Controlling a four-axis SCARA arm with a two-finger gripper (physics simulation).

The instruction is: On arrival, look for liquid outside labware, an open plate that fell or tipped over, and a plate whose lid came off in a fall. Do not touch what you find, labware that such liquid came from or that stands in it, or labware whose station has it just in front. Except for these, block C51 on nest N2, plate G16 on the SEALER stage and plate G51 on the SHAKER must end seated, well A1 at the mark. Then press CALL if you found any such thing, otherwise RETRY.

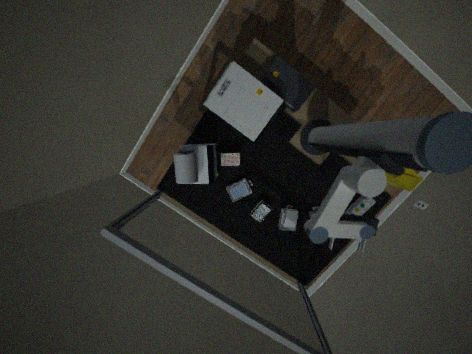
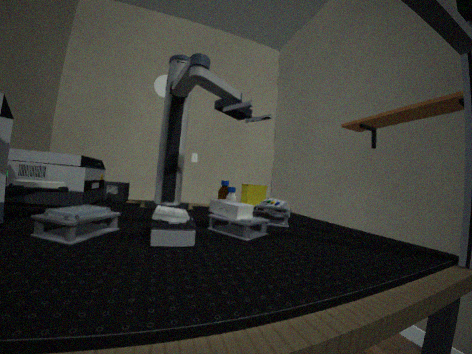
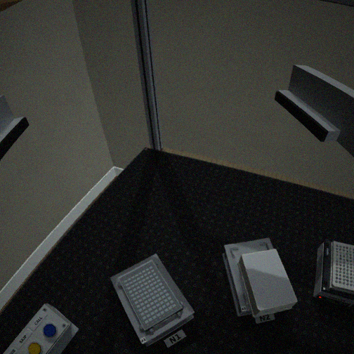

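Where they show: gripper, fingertip midpoint: point(image 1: 345, 249) point(image 2: 262, 110); arm's base at its link origin: point(image 1: 317, 137) point(image 2: 167, 206).
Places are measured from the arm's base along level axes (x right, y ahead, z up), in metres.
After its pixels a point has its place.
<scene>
My gripper point(image 1: 346, 246) {z 0.494, x -0.340, y 0.461 m} point(image 2: 260, 111) {z 0.494, x -0.340, y 0.461 m} point(image 3: 147, 87) is open and empty, high above the deck near N1. A pale block point(image 1: 289, 218) {z 0.108, x -0.179, y 0.579 m} point(image 2: 231, 209) {z 0.090, x -0.175, y 0.631 m} point(image 3: 269, 281), likely C51, lies off-centre on nest N2 point(image 3: 233, 288), toward one side; its well A1 cannot be made out. A white plate point(image 1: 261, 211) {z 0.087, x 0.011, y 0.662 m} point(image 2: 170, 215) {z 0.086, x 0.010, y 0.734 m} point(image 3: 345, 265), likely G51, is on the shaker point(image 2: 172, 237) {z 0.038, x 0.003, y 0.745 m} point(image 3: 326, 272); its seating is unclear. A pinkish plate point(image 1: 230, 159) {z 0.125, x 0.419, y 0.478 m}, likely G16, is beside the grey-white sealer point(image 1: 192, 167) {z 0.449, x 0.562, y 0.580 m}. The blue CALL button point(image 3: 49, 330) shows. I can make out no liquid or fallen plate in this dim light.
Nest N1 point(image 3: 186, 314) holds a well plate point(image 3: 150, 295). Another nest point(image 2: 69, 234) {z 0.035, x 0.220, y 0.729 m} bears a plate point(image 1: 239, 190) {z 0.071, x 0.234, y 0.631 m} point(image 2: 75, 213) {z 0.074, x 0.221, y 0.700 m}. The button panel point(image 1: 361, 206) {z 0.080, x -0.559, y 0.201 m} point(image 3: 65, 332), a yellow box point(image 1: 407, 179) {z 0.082, x -0.682, y -0.140 m} point(image 2: 254, 194) {z 0.101, x -0.591, y -0.065 m}, bottles point(image 2: 223, 190) {z 0.112, x -0.381, y -0.138 m} and a large white instrument point(image 1: 245, 107) {z 0.233, x 0.528, y 0.165 m} point(image 2: 50, 172) {z 0.152, x 0.482, y 0.295 m} stand around.
</scene>
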